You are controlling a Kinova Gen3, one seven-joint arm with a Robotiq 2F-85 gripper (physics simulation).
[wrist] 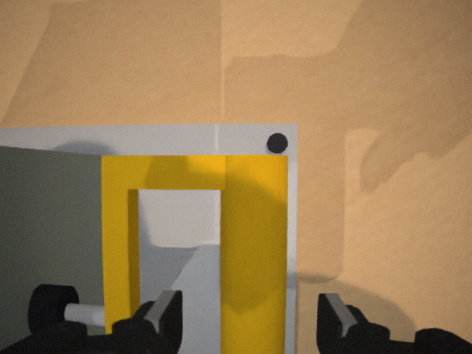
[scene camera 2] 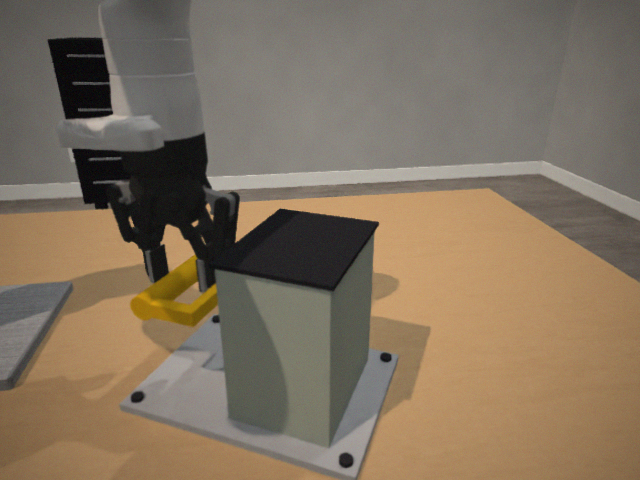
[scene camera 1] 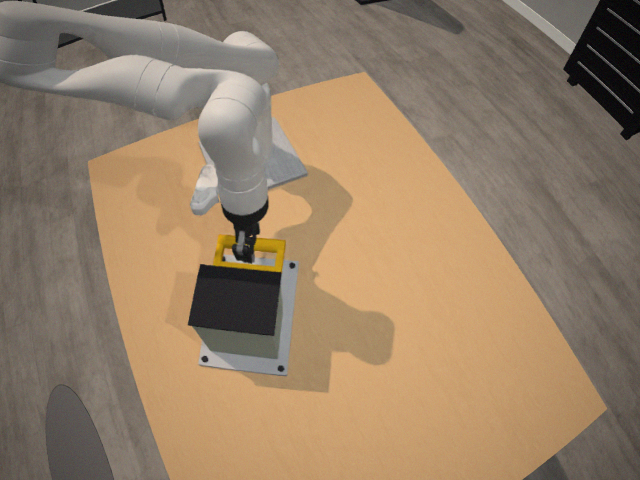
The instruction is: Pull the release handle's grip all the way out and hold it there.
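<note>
The yellow rectangular grip sticks out from the grey-green housing. In the wrist view a short silver rod joins it to a black collar on the housing. My gripper is open and points down at the grip. Its fingers stand astride the thick outer bar, one over the loop's opening and one on the outer side, with gaps on both sides in the wrist view. How deep the fingertips reach is hard to tell.
The housing has a black lid and stands on a bolted grey baseplate. A grey slab lies behind the gripper on the orange table top. A black cabinet stands beyond.
</note>
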